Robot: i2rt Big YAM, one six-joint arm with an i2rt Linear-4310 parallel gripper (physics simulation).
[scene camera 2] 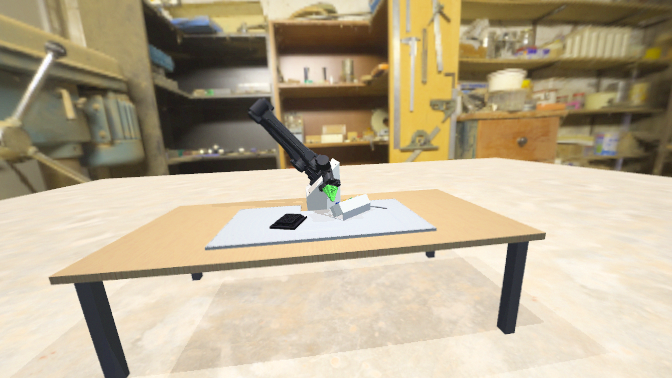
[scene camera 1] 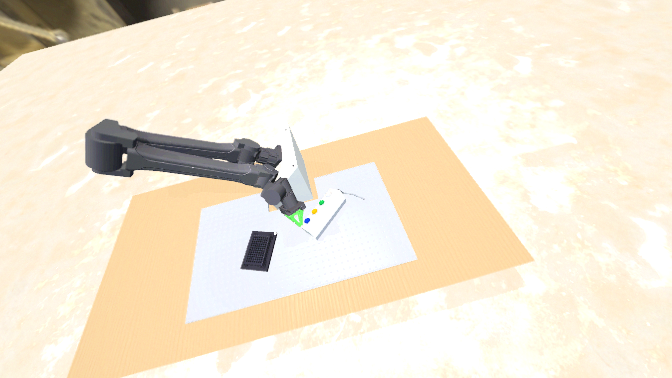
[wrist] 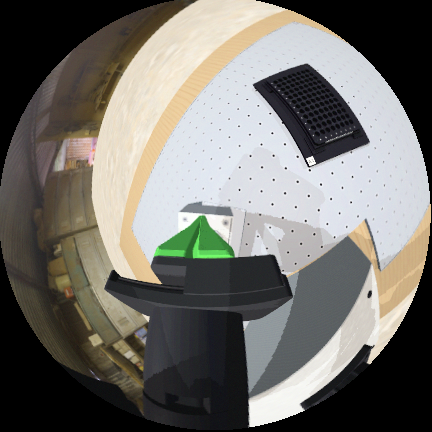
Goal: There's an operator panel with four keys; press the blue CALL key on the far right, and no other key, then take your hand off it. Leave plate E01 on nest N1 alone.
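Places are measured from the arm's base along level axes (x ahead, y left, z up), in metres.
Where they show: gripper, fingertip midpoint: (scene camera 2: 332,201) (scene camera 1: 301,225) (wrist: 202,219); arm's base, link origin: (scene camera 2: 318,177) (scene camera 1: 275,159).
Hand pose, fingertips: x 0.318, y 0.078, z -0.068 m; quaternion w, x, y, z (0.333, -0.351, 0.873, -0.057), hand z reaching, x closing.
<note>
Things, the pixels of their top centre, and the offset from my fingertips. "pt": a spot on its surface instead. Level surfaces: height alone.
- white operator panel, top centre: (wrist: 188,281) (scene camera 1: 321,207) (scene camera 2: 350,197) dx -0.061, dy +0.093, dz +0.000 m
- blue key, top centre: (scene camera 1: 306,220) dx -0.024, dy +0.024, dz -0.009 m
- yellow key, top centre: (scene camera 1: 314,210) dx -0.059, dy +0.059, dz -0.009 m
- green key, top centre: (scene camera 1: 321,201) dx -0.095, dy +0.095, dz -0.009 m
- Plate E01, top centre: (wrist: 313,96) (scene camera 1: 257,249) (scene camera 2: 288,217) dx +0.042, dy -0.209, dz -0.057 m
- pale perforated board, surface height: dz -0.083 m
- wooden table, surface height: dz -0.097 m
- thin cable, surface spot: (scene camera 1: 354,194) pt dx -0.134, dy +0.247, dz -0.077 m
The white operator panel (scene camera 1: 327,217) (scene camera 2: 356,207) (wrist: 216,216) has a blue key (scene camera 1: 307,220) at its end nearest the black plate, then a yellow key (scene camera 1: 314,211) and a green key (scene camera 1: 321,202). I cannot make out a fourth key. My gripper (scene camera 1: 300,225) (scene camera 2: 333,200) (wrist: 202,219) is shut and empty, its green fingertips pointing down at the panel's blue-key end, close beside the blue key in scene view 1. The fingers hide that key in the wrist view; whether they touch it cannot be told. Plate E01 (scene camera 1: 259,250) (wrist: 317,107) sits on the black nest N1 (scene camera 1: 256,268) (wrist: 335,152).
The panel and nest stand on a pale perforated board (scene camera 1: 370,240) (scene camera 2: 240,235) (wrist: 200,130) on a wooden table (scene camera 1: 450,220) (scene camera 2: 480,225). A white and grey angled mount (scene camera 1: 299,175) (scene camera 2: 317,200) (wrist: 320,295) stands behind the wrist. A thin cable (scene camera 1: 354,194) (scene camera 2: 379,206) leaves the panel's far end.
</note>
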